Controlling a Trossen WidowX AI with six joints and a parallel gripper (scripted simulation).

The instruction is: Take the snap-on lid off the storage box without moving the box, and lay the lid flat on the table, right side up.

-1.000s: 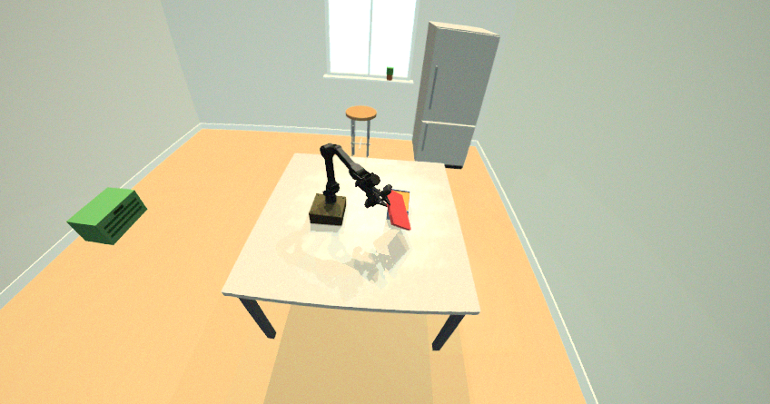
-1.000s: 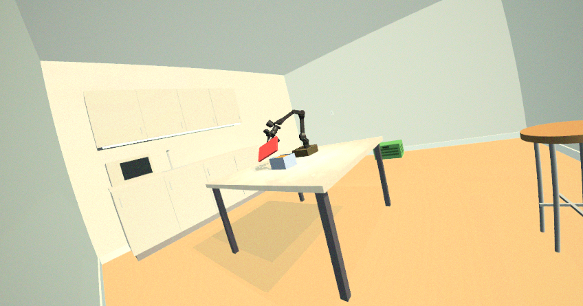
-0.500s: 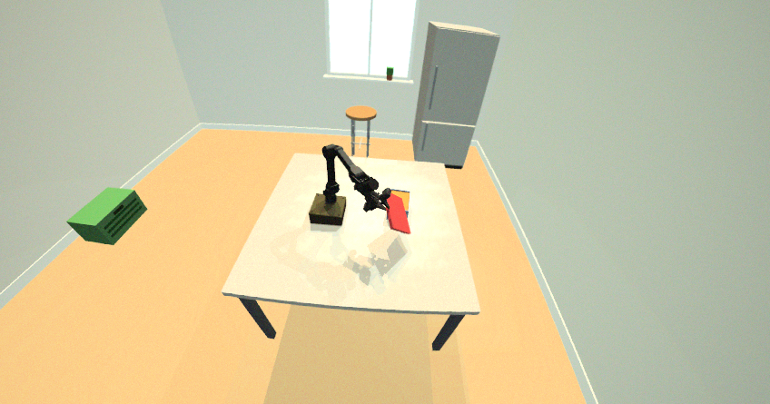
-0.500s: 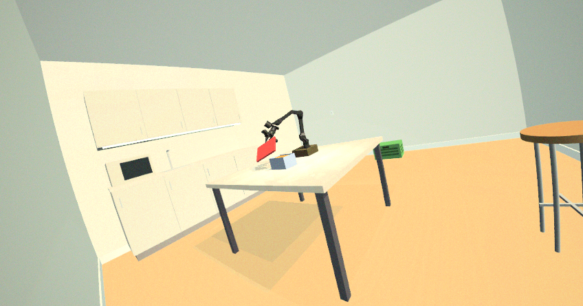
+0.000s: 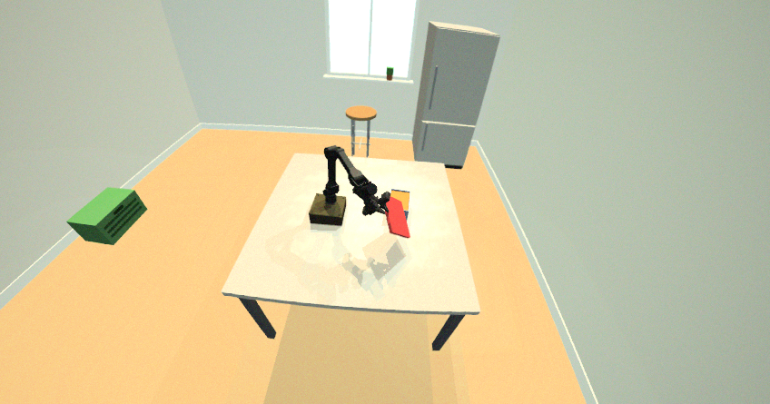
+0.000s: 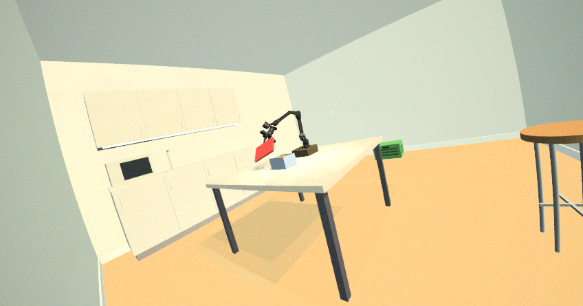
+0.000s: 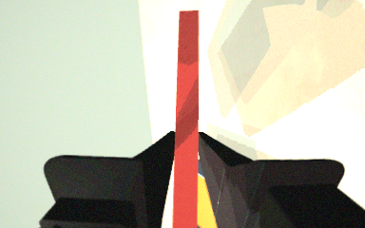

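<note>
Right now the red lid is 50 mm ahead of my gripper tip, 30 mm to the left of it and 50 mm below it. From my gripper tip the other things lie so: storage box 90 mm ahead, 260 mm to the left, 180 mm below.
</note>
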